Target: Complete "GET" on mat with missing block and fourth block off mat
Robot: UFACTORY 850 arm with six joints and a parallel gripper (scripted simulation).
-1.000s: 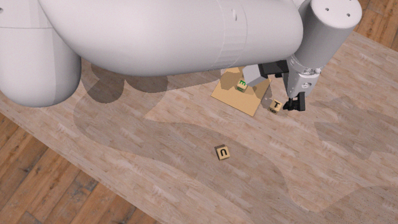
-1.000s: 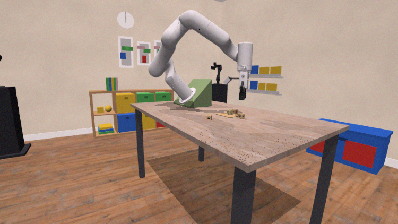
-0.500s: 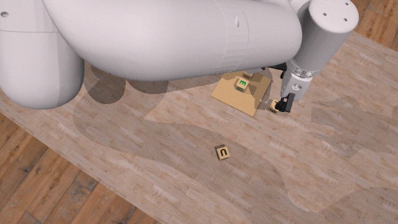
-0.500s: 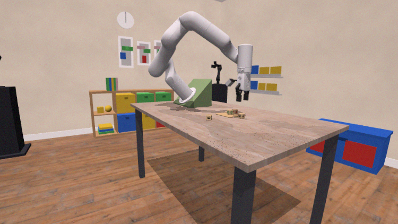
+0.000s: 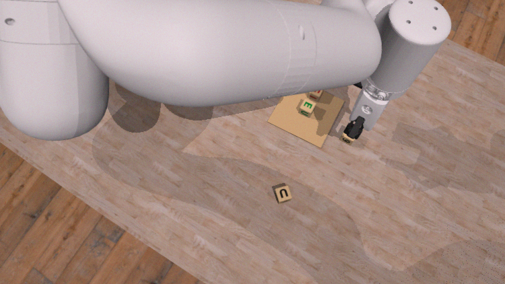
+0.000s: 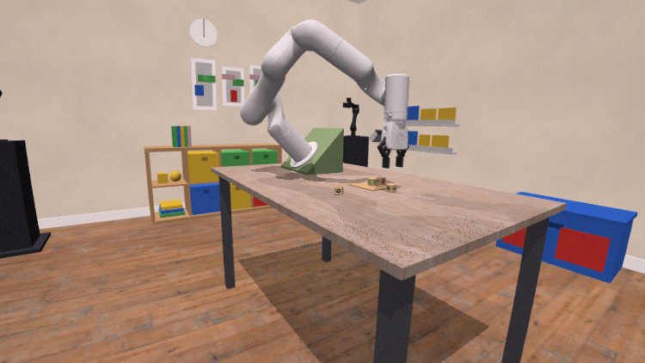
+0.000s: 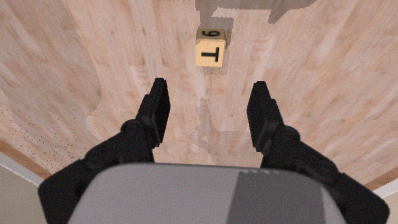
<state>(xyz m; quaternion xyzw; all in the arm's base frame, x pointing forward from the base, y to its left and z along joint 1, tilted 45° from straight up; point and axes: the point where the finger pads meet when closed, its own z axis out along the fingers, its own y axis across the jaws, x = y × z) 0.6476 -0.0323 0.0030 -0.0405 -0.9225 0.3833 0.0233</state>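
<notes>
Now: hand 9 cm above the block. Also, from my hand: tan mat: 12 cm behind, 11 cm below, 2 cm to the left.
</notes>
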